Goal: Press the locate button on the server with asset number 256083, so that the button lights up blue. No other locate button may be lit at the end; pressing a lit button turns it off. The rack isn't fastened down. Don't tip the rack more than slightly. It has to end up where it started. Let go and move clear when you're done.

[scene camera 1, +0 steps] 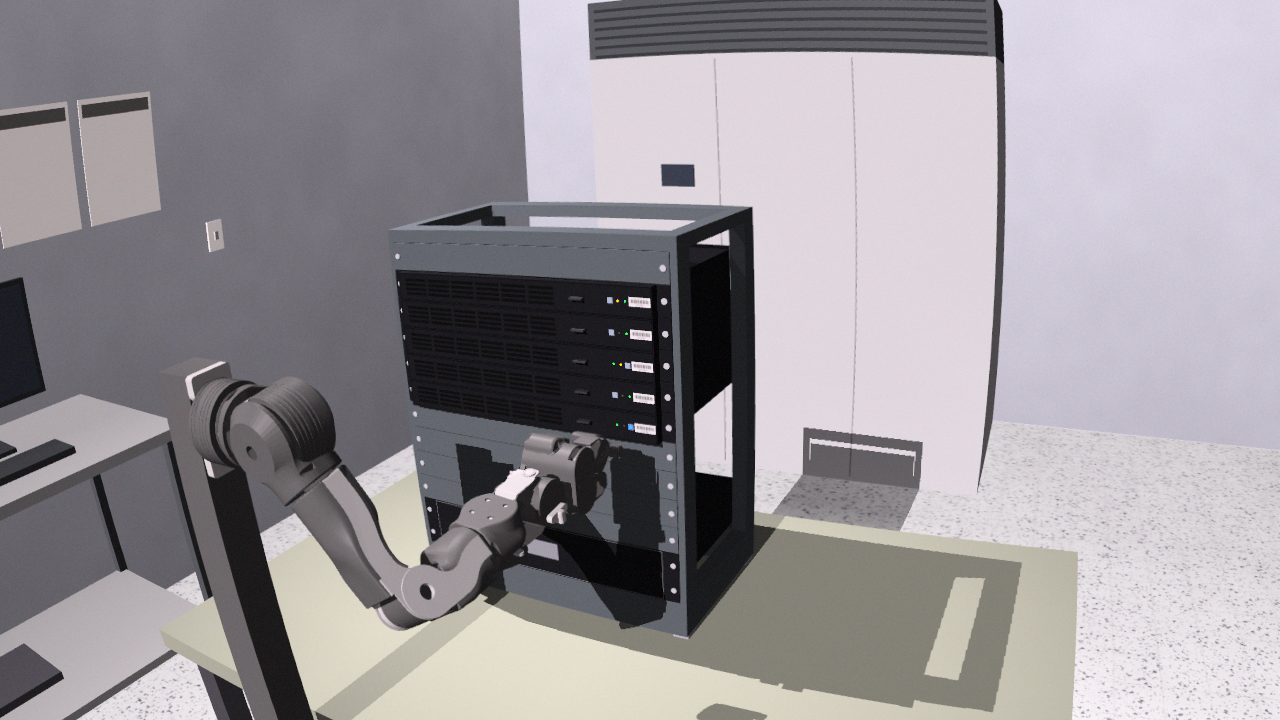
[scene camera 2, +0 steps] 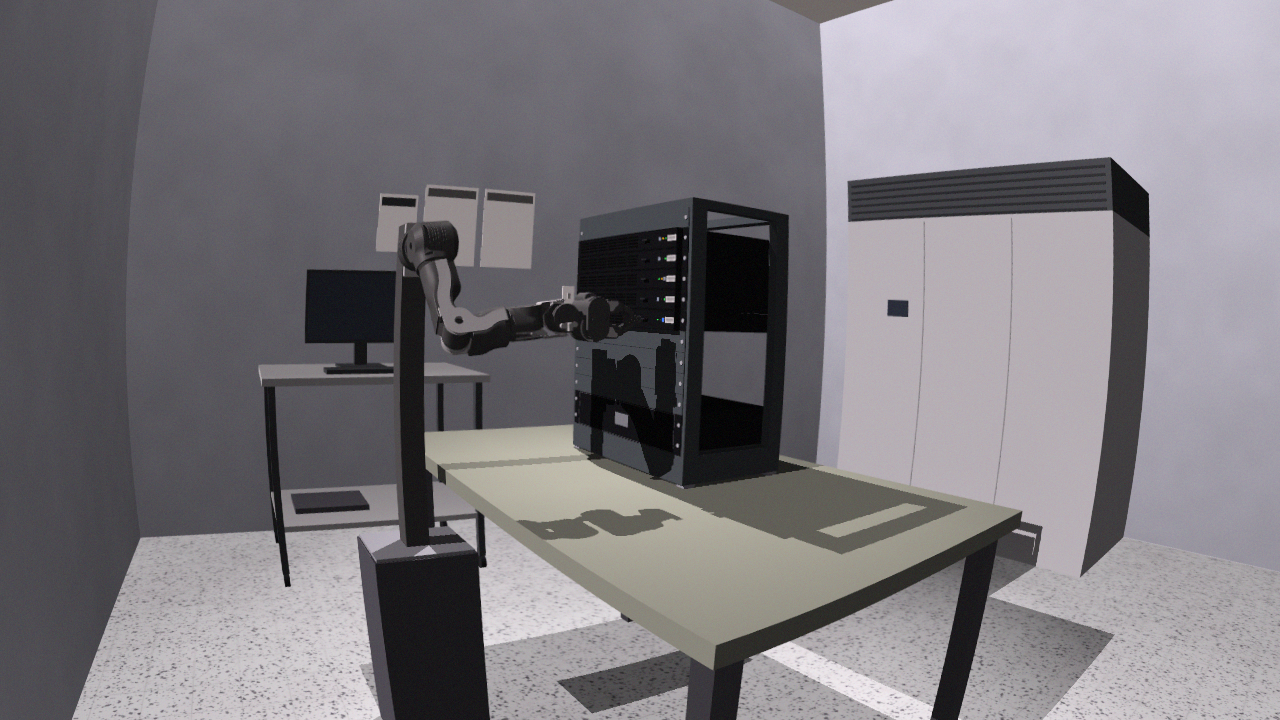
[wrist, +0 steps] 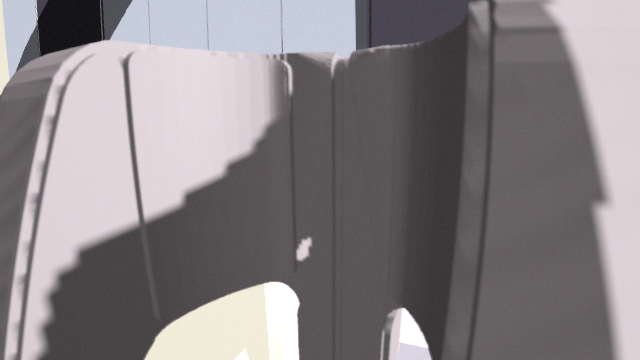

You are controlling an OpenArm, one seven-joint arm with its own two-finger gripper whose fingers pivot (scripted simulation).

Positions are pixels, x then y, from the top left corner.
An arm post [scene camera 2: 409, 317] is 154 cm from the lens.
